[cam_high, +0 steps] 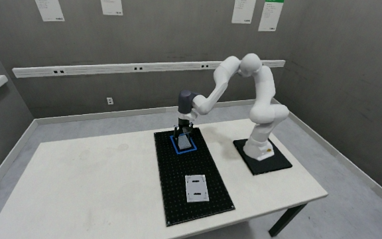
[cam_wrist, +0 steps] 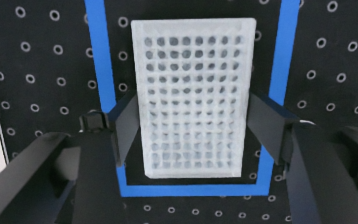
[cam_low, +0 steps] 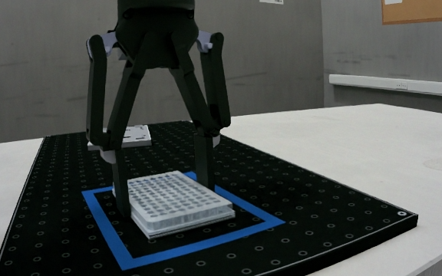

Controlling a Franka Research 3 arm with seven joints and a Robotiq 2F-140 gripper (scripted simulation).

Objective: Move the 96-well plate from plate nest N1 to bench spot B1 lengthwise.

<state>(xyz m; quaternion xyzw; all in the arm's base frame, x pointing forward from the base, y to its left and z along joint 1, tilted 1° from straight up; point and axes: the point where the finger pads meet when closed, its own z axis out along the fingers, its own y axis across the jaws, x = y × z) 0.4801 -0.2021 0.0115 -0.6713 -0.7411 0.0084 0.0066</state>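
The clear 96-well plate lies 20 mm below my hand. From my hand the other things lie so: plate nest N1: 10 mm ahead, 380 mm to the left, 20 mm below.
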